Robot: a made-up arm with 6 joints.
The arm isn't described. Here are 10 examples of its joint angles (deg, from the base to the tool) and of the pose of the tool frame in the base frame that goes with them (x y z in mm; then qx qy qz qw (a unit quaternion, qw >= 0)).
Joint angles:
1: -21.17 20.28 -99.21 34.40 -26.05 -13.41
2: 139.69 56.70 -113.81 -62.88 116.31 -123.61
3: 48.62 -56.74 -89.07 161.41 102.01 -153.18
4: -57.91 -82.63 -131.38 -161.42 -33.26 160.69
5: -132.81 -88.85 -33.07 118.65 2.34 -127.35
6: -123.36 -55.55 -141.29 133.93 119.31 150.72
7: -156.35 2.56 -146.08 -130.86 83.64 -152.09
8: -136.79 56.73 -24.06 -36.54 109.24 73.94
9: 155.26 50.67 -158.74 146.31 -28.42 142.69
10: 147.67 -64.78 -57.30 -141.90 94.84 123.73
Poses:
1: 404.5 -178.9 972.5 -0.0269 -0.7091 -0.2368 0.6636
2: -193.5 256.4 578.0 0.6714 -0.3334 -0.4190 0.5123
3: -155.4 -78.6 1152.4 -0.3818 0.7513 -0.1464 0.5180
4: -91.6 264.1 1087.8 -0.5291 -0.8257 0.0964 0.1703
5: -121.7 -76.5 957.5 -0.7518 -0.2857 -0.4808 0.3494
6: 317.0 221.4 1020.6 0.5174 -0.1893 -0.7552 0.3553
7: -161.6 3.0 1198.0 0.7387 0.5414 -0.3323 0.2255
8: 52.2 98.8 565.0 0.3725 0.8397 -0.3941 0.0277
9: -425.5 252.8 784.2 -0.2680 0.5088 -0.8015 0.1641
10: -7.6 65.6 1093.9 0.7368 -0.5510 -0.0834 0.3829
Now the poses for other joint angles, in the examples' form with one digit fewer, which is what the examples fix.
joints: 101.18 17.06 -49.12 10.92 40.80 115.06
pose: -122 288 501 0.019 0.134 -0.190 0.972
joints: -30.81 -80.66 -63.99 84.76 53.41 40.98
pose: 18 64 1143 0.761 -0.434 -0.079 0.476
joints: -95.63 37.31 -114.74 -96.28 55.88 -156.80
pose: -100 -506 751 0.275 0.714 0.572 0.296
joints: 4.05 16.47 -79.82 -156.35 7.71 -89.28
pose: 395 31 640 0.594 -0.322 -0.576 0.459
